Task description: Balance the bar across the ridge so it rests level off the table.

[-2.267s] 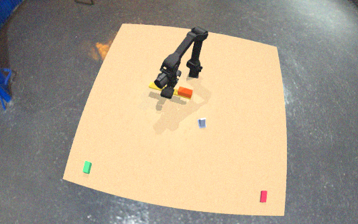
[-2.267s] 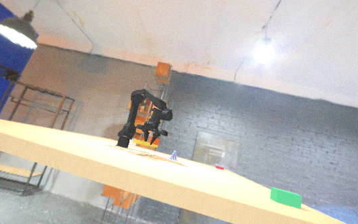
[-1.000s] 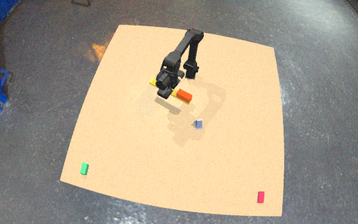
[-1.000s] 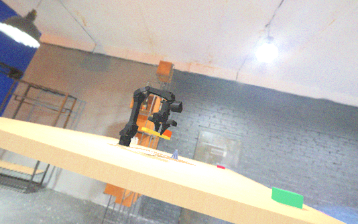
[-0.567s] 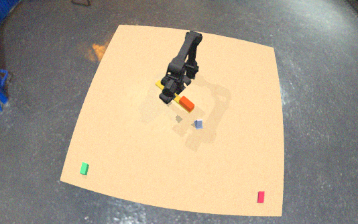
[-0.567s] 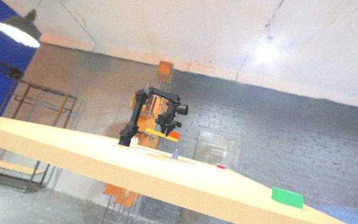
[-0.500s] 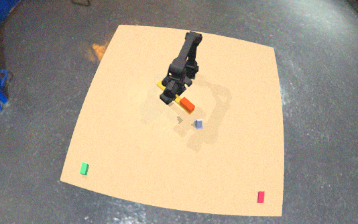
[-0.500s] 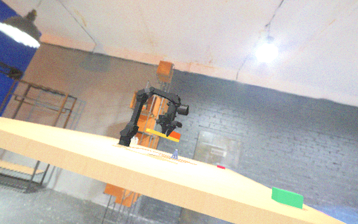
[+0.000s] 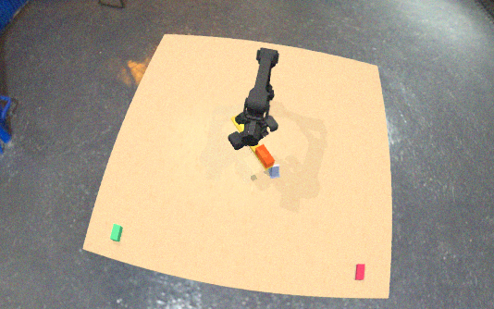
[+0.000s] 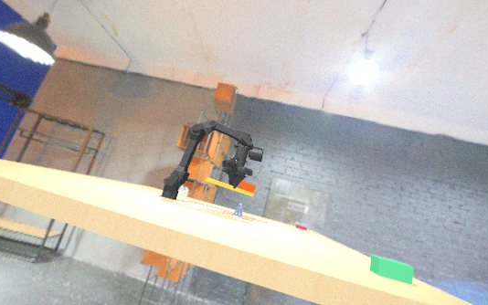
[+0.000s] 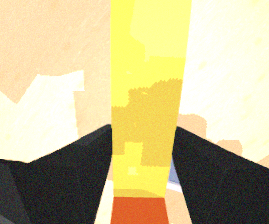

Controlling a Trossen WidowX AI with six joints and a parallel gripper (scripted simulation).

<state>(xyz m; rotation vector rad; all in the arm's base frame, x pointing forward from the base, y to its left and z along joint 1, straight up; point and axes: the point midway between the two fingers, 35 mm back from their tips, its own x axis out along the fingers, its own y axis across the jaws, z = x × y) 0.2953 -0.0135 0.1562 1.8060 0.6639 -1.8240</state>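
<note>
Now: the blue ridge 100 mm to the left of my gripper tip, 90 mm below it and 50 mm ahead of it. Also, from my gripper tip: pink block 510 mm to the left, 440 mm ahead, 110 mm below; then green block 490 mm to the right, 440 mm ahead, 110 mm below.
</note>
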